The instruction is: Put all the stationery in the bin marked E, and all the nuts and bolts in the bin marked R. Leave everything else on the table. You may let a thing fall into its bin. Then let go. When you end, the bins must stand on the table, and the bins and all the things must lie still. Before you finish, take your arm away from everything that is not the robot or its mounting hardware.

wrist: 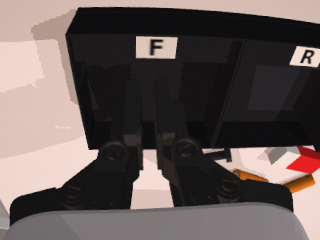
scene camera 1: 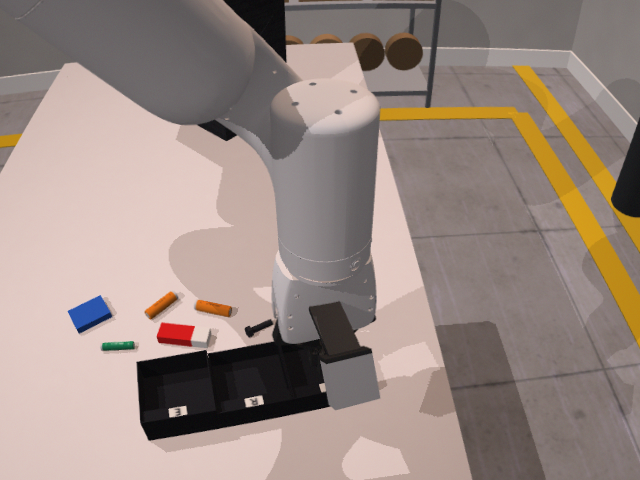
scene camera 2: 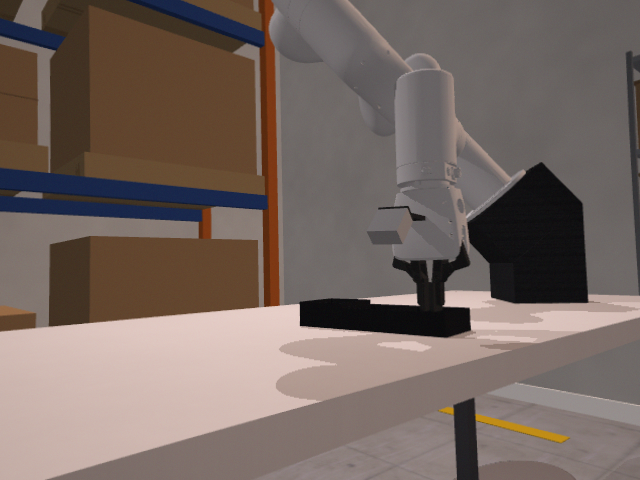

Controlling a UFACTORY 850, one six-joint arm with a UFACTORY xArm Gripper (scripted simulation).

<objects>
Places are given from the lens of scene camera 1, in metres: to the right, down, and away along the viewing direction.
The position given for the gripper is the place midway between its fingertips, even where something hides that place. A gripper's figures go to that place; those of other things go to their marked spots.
gripper (scene camera 1: 324, 363): 0.01, 0.14, 0.67
black three-compartment tray (scene camera 1: 260, 370): -0.07, 0.15, 0.68
eraser (scene camera 1: 194, 336): -0.15, 0.12, 0.71
blue block (scene camera 1: 93, 312): -0.30, 0.10, 0.74
The marked spots on the black three-compartment tray and the blue block are 0.24 m apart.
</objects>
